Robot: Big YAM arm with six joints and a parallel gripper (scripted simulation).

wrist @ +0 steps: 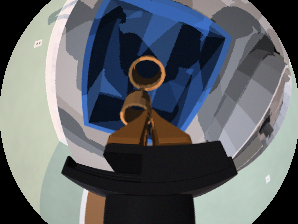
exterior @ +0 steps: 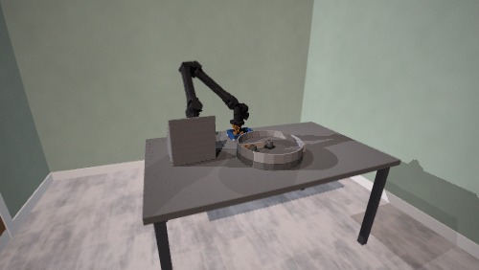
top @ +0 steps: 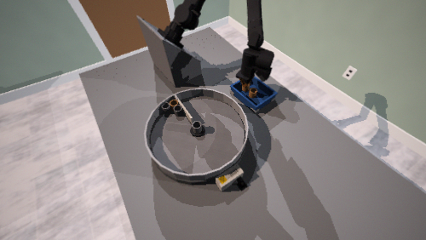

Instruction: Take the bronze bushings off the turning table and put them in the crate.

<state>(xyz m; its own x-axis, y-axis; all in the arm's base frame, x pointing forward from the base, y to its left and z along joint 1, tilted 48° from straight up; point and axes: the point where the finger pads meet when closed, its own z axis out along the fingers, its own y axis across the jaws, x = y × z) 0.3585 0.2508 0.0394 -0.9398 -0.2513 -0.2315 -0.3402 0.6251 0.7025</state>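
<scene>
The blue crate lies 40 mm ahead of my hand, 20 mm to the left of it and 30 mm below it. From my hand the other things lie so: round turning table (80 mm ahead, 340 mm to the right).
</scene>
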